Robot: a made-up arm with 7 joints.
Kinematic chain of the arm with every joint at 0, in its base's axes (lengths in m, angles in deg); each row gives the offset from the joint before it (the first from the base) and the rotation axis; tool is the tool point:
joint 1: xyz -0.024 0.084 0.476 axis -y
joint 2: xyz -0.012 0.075 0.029 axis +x
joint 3: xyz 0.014 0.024 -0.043 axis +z
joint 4: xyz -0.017 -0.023 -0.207 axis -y
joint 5: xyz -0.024 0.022 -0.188 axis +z
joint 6: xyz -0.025 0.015 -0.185 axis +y
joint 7: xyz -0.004 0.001 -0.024 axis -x
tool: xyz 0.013 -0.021 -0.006
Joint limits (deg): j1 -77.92..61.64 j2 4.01..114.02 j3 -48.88..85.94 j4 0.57..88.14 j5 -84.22..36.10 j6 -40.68..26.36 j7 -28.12..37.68
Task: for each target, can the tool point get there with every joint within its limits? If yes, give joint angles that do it. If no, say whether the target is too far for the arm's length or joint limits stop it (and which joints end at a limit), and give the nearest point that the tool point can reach.
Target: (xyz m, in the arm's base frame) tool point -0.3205 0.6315 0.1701
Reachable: yes | joints -51.32 34.41 60.62 26.63 -25.07 19.33 -18.89
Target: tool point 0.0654 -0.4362 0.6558
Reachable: no: joint limits stop it (at a limit: joint 1, joint 2, joint 3, joint 4, joint 6, joint 7) | nearest point 0.3309 -0.0860 0.5651 | short by 0.449 m
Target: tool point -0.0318 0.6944 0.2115
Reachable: yes | joints -64.31 76.36 -10.73 43.94 -71.38 -27.52 -3.49
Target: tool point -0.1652 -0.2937 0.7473
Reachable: no: joint limits stop it (at a limit: joint 1, joint 2, joint 3, joint 4, joint 6, joint 7) | nearest point 0.3306 -0.0845 0.5674 | short by 0.567 m
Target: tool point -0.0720 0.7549 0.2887
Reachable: yes | joints -52.67 61.27 42.80 32.66 -7.24 17.28 21.53
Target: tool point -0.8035 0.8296 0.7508
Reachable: no: too far | nearest point -0.4558 0.6140 0.6909 | short by 0.413 m
